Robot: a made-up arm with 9 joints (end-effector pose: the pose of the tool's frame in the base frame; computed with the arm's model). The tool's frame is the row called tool.
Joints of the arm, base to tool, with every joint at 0 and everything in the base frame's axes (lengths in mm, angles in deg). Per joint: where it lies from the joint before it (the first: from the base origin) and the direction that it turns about. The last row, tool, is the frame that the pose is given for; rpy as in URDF.
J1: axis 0 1 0 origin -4.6 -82.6 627.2
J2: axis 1 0 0 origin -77.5 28 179.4
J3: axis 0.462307 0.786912 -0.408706 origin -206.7 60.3 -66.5
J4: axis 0 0 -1 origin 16.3 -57.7 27.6
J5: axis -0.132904 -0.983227 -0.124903 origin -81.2 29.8 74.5
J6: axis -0.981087 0.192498 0.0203 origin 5.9 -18 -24.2
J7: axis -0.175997 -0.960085 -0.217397 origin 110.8 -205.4 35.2
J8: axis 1 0 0 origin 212.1 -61 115.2
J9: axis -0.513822 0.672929 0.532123 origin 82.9 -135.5 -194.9
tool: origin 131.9 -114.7 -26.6 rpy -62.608 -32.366 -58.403
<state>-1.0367 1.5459 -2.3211 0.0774 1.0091 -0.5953 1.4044 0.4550 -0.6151</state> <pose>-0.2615 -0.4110 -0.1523 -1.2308 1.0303 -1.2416</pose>
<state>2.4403 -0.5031 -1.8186 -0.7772 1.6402 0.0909 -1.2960 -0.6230 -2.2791</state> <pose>0.8734 0.4764 0.6709 0.8075 1.3457 -0.2835</pose>
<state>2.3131 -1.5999 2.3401 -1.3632 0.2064 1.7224 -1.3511 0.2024 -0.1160</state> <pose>0.6937 -0.6228 0.6842 1.0373 -0.2656 -1.5082</pose>
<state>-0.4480 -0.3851 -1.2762 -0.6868 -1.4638 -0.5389 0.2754 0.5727 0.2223</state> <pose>0.1356 -0.3883 0.9000 -1.9890 -0.3708 -1.0822</pose>
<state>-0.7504 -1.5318 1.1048 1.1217 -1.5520 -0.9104 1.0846 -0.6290 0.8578</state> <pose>-0.6206 0.2916 -0.0231 0.0949 2.5243 -1.6303</pose>
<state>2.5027 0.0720 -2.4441 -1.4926 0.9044 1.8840 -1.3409 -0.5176 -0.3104</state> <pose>0.9815 -0.0194 1.1608 -1.1761 -1.2780 -0.7970</pose>
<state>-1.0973 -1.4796 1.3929 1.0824 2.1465 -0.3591 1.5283 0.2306 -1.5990</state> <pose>-0.3026 0.6031 0.3688 -0.5604 -2.7899 0.6849</pose>
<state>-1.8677 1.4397 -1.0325 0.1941 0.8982 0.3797 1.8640 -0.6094 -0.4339</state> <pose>0.4655 0.0875 -0.1711 -1.5634 -1.1710 0.3028</pose>
